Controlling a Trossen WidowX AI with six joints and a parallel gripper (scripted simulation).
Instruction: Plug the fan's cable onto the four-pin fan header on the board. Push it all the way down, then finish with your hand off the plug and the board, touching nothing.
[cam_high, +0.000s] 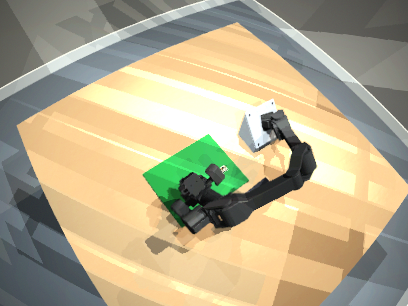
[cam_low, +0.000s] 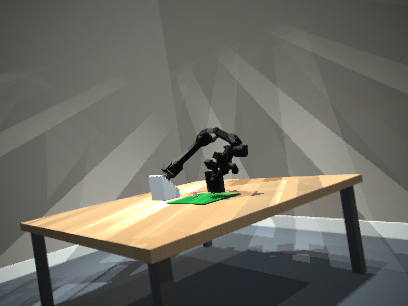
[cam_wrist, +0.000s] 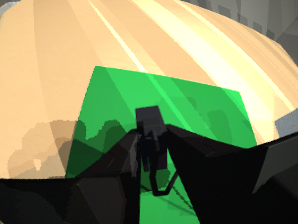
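My gripper tip is now 7 cm past the green board, 4 cm to the left of it and 11 cm above it. Also, from my gripper tip: black fan plug: 1 cm below; white four-pin fan header: 17 cm behind, 2 cm to the right, 9 cm below; black fan: 18 cm behind, 12 cm to the left, 3 cm below.
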